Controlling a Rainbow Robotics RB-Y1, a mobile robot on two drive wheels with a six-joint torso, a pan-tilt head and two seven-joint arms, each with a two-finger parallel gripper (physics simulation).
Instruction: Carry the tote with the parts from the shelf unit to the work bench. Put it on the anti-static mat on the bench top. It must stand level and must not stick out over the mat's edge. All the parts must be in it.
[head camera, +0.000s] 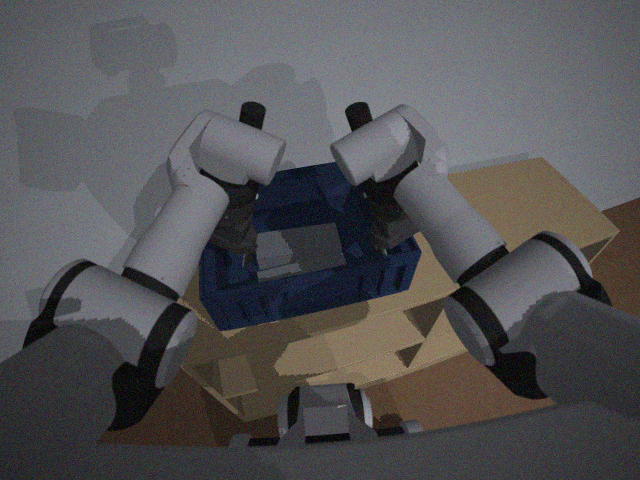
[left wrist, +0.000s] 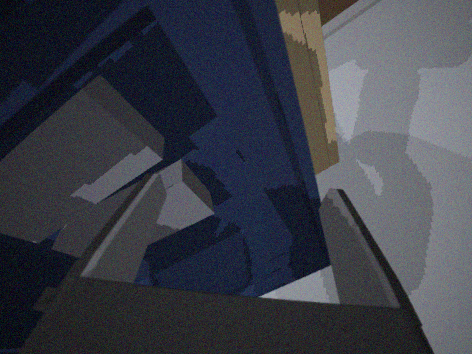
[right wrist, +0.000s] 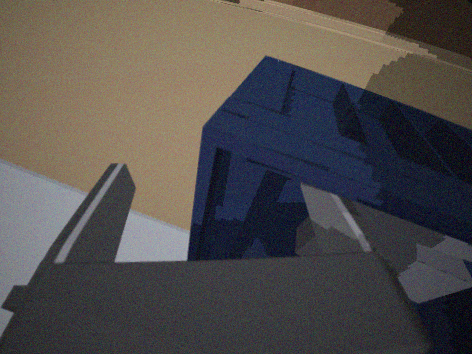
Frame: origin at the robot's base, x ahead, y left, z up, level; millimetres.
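Where they show: left gripper, fingertip midpoint: (head camera: 220, 252) (left wrist: 242, 191); right gripper, fingertip midpoint: (head camera: 407, 243) (right wrist: 219, 174).
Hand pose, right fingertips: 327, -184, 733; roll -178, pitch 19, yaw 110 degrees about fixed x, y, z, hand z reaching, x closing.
Note:
After its pixels a point has its place, as x, y, z.
The blue tote (head camera: 310, 294) {252, 11, 698} (left wrist: 240, 125) {288, 189, 744} (right wrist: 320, 120) {294, -140, 676} stands on the light wooden shelf unit (head camera: 356, 335) {316, -107, 346} (left wrist: 312, 100) {372, 303, 611} (right wrist: 125, 100) {407, -334, 611}. Grey block-shaped parts lie in it, among them a large flat block (head camera: 315, 248) (left wrist: 65, 165); arms and fingers may hide others. My left gripper (head camera: 242, 255) (left wrist: 242, 191) {333, 178, 741} is open at the tote's left side, with one finger over the inside and one beyond the outer edge. My right gripper (head camera: 382, 250) (right wrist: 219, 174) {327, -184, 733} is open at the tote's right side, its fingers likewise spread across the side wall. The work bench and mat do not show.
A grey wall (head camera: 465, 67) {730, -419, 928} (left wrist: 445, 200) {525, 436, 738} rises close behind the shelf unit. The unit's wooden top (head camera: 527, 201) {548, -641, 611} stretches to the right of the tote. Brown floor (head camera: 439, 387) {217, -432, 2} shows in front of the unit and at its right.

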